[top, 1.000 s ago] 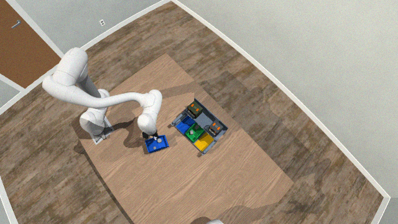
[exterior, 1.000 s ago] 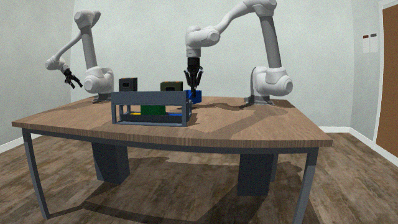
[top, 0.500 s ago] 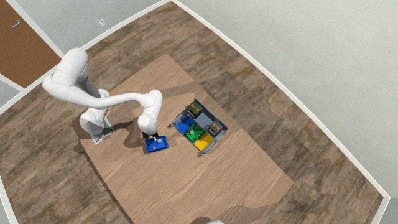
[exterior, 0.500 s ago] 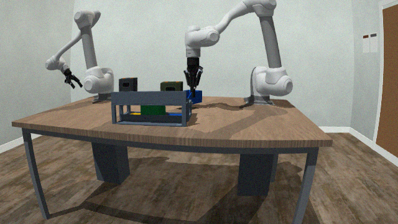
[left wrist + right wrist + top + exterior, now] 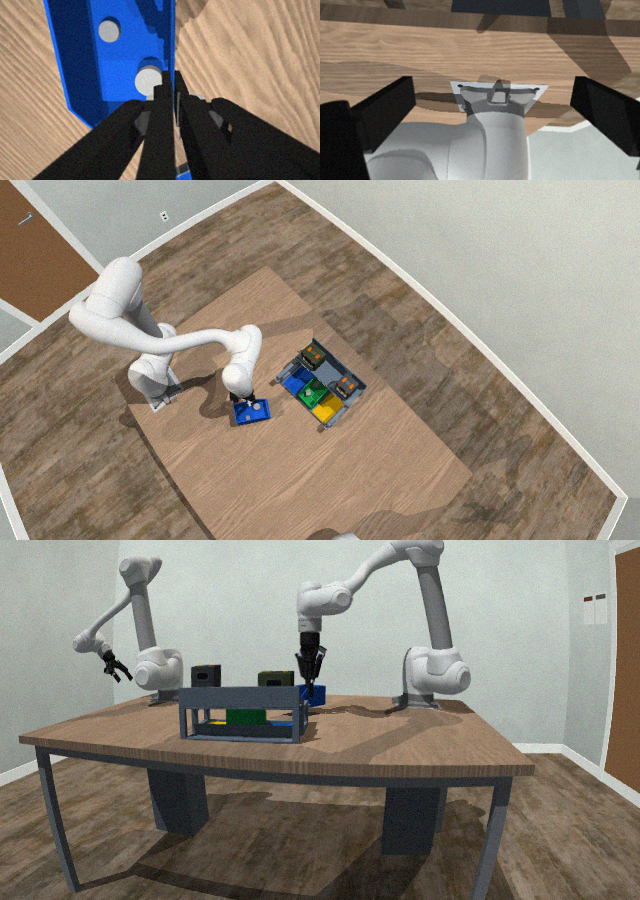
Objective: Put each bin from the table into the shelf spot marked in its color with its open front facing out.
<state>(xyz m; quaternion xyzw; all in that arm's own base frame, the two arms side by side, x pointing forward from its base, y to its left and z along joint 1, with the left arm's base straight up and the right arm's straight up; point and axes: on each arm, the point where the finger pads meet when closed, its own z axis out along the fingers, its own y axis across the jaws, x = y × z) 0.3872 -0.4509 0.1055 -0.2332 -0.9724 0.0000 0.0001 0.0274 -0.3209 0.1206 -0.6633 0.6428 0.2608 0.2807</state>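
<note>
My left gripper is now 40 mm past the blue bin, 30 mm to the left of it and 40 mm above it. Also, from my left hand: grey shelf (320 mm ahead, 160 mm to the right, 40 mm below); green bin (290 mm ahead, 160 mm to the right, 60 mm below); round part (10 mm behind, 20 mm to the right, 60 mm below).
</note>
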